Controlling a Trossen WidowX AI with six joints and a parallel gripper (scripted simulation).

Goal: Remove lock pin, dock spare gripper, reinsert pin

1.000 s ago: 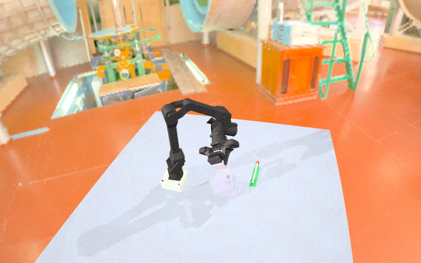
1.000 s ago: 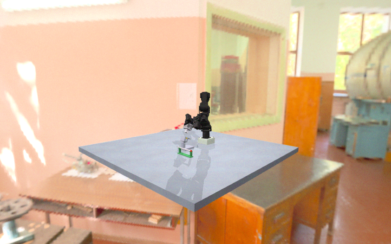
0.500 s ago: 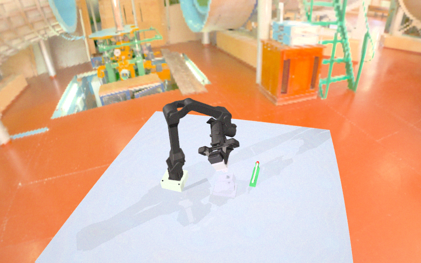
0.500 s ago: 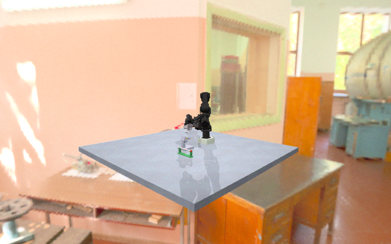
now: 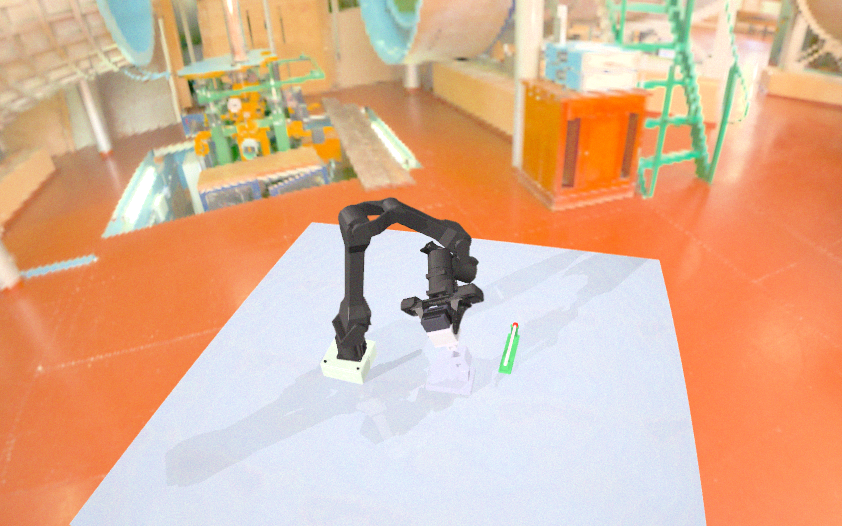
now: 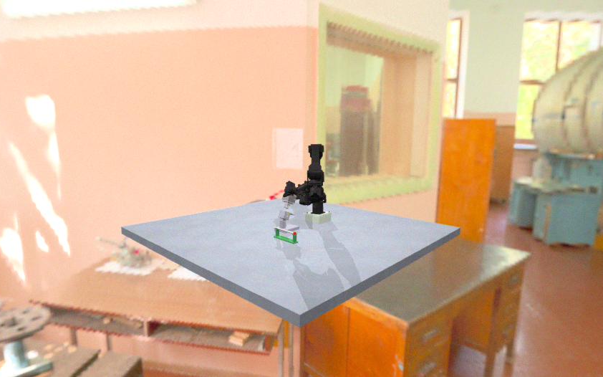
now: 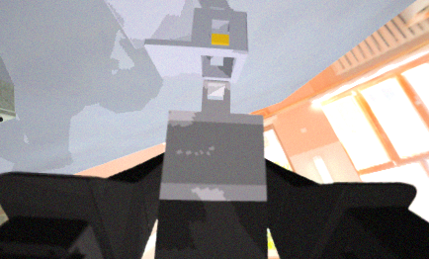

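Right now the green cradle is 150 mm ahead of my gripper tip, 140 mm below it and 120 mm to the left of it. From my gripper tip the other things lie so: spare gripper (20 mm to the left); then mount (110 mm below, 20 mm to the left, 20 mm ahead).
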